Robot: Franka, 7 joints.
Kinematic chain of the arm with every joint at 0, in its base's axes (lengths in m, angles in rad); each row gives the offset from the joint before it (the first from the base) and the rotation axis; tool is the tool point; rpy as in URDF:
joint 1: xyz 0 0 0.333 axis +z
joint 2: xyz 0 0 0 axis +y
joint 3: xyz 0 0 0.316 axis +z
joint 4: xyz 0.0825 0 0 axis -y
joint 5: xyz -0.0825 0 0.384 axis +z
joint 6: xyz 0 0 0 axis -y
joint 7: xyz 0.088 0 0 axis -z
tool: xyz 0 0 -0.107 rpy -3.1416 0 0
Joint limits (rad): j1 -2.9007..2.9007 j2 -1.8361..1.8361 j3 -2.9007..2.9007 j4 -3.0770..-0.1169 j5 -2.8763..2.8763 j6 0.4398..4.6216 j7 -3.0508..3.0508
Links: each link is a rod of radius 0.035 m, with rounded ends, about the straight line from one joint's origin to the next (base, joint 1, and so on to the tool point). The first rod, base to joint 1, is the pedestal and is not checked.
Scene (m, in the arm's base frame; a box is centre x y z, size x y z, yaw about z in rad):
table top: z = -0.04
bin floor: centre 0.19 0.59 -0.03 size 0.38 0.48 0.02 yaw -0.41
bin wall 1: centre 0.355 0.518 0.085 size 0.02 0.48 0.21 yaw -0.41
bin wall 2: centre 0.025 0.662 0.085 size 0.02 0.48 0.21 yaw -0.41
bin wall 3: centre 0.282 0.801 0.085 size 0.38 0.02 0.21 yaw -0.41
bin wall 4: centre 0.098 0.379 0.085 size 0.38 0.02 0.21 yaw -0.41
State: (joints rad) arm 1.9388 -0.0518 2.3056 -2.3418 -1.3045 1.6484 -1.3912
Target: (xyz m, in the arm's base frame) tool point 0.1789 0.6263 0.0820
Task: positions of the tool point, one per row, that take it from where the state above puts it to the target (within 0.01 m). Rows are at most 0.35 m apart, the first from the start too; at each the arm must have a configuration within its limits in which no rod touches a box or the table.
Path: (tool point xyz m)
1: -0.4750 -0.1794 0.4196
2: -0.5262 0.1113 0.4585
3: -0.4095 0.4050 0.4496
4: -0.1485 0.5995 0.3960
5: 0.1789 0.6263 0.3127
6: 0.1871 0.6357 0.2015
7: 0.1789 0.6263 0.0820

